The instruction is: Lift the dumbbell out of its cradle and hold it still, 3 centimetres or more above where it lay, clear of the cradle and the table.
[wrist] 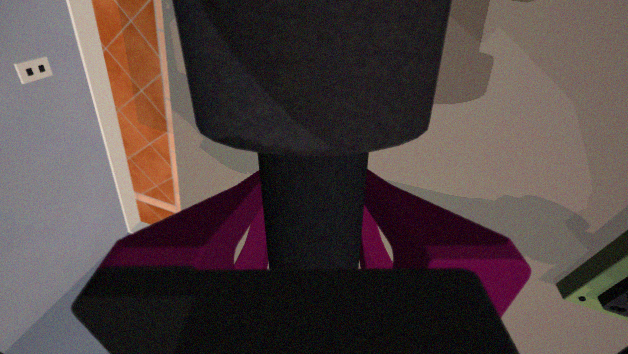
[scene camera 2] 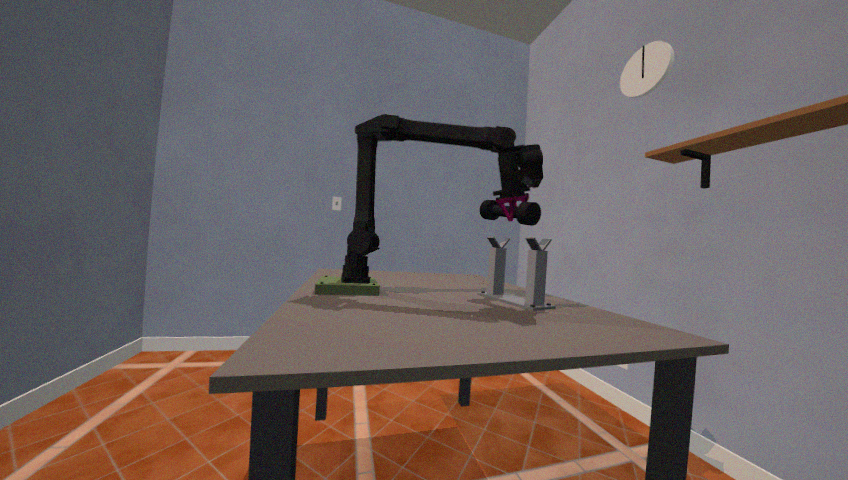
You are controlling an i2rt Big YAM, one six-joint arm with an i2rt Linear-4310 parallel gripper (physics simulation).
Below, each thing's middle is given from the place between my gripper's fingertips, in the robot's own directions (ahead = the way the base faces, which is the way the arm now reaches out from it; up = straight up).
Now: hand 10 mm past the black dumbbell (scene camera 2: pixel 527 213), 20 mm to the right of it and 30 mm below it. Also, from my hand: grey cradle (scene camera 2: pixel 534 299) 20 mm ahead, 10 mm to the left, 160 mm below.
